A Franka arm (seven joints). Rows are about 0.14 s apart.
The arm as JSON. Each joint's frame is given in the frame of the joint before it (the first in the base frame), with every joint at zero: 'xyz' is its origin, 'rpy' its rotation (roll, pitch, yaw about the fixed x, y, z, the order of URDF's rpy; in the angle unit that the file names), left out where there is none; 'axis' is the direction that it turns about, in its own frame. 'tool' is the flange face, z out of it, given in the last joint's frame.
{
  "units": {
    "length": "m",
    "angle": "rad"
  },
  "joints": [
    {
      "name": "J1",
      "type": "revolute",
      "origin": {
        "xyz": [
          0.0,
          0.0,
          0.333
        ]
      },
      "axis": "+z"
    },
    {
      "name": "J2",
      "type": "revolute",
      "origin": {
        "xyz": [
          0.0,
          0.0,
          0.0
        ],
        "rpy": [
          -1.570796,
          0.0,
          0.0
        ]
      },
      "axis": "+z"
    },
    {
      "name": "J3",
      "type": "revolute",
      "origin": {
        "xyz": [
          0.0,
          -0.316,
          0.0
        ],
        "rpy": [
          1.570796,
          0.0,
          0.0
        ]
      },
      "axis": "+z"
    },
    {
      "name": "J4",
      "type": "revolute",
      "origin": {
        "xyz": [
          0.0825,
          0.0,
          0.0
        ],
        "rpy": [
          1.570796,
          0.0,
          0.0
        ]
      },
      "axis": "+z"
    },
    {
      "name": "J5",
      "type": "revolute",
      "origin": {
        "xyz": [
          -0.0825,
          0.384,
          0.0
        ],
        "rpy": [
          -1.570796,
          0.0,
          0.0
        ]
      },
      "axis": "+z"
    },
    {
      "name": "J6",
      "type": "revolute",
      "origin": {
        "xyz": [
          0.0,
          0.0,
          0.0
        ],
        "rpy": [
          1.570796,
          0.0,
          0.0
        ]
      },
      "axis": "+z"
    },
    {
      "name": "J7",
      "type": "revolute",
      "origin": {
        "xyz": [
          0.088,
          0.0,
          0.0
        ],
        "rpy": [
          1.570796,
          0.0,
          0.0
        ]
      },
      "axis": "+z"
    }
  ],
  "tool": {
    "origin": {
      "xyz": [
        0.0,
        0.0,
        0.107
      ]
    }
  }
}
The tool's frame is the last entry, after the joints.
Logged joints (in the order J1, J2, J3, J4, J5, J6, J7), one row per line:
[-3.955 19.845 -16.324 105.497 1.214 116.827 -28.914]
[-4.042 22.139 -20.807 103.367 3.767 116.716 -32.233]
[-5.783 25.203 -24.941 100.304 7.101 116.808 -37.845]
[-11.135 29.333 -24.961 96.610 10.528 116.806 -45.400]
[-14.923 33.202 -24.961 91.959 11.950 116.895 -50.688]
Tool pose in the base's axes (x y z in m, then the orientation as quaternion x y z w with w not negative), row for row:
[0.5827 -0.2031 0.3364 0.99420 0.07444 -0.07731 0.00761]
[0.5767 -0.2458 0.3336 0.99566 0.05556 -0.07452 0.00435]
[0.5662 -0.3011 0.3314 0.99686 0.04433 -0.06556 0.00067]
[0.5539 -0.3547 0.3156 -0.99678 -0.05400 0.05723 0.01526]
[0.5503 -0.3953 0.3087 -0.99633 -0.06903 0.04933 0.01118]
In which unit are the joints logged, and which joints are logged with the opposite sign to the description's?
The joints are logged in degrees. Opposite sign: J4.
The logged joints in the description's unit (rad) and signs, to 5 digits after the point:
[-0.06903 0.34636 -0.28491 -1.84127 0.02119 2.03902 -0.50464]
[-0.07055 0.38640 -0.36315 -1.80409 0.06575 2.03708 -0.56257]
[-0.10093 0.43988 -0.43530 -1.75064 0.12394 2.03868 -0.66052]
[-0.19434 0.51196 -0.43565 -1.68616 0.18375 2.03865 -0.79238]
[-0.26046 0.57948 -0.43565 -1.60499 0.20857 2.04020 -0.88467]

